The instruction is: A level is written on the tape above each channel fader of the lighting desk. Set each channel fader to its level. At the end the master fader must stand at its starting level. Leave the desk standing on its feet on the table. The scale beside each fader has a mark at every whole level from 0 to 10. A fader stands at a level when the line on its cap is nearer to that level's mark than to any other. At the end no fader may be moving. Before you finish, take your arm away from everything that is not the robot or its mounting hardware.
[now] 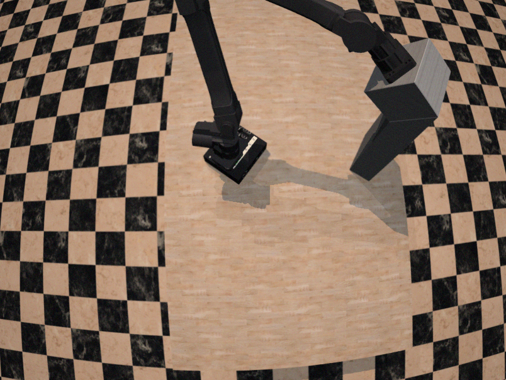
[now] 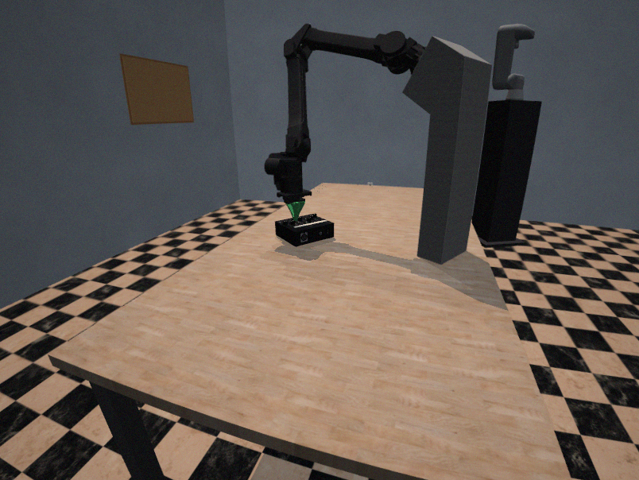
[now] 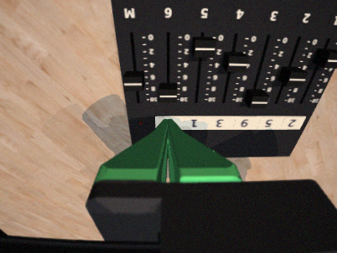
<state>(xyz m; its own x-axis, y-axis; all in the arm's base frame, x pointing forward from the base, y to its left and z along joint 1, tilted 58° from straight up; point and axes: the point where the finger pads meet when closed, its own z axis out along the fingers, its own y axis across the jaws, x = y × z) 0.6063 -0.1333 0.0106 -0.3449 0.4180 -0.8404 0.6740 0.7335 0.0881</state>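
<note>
My hand is 2 cm to the left of the channel 6 fader cap, 2 cm above it and 1 cm short of it. The rest, counted from my hand: master fader cap (3 cm ahead, 2 cm to the right, 2 cm below); then channel 4 fader cap (6 cm to the right, 2 cm below, 2 cm behind); then channel 5 fader cap (6 cm to the right, 2 cm below).
</note>
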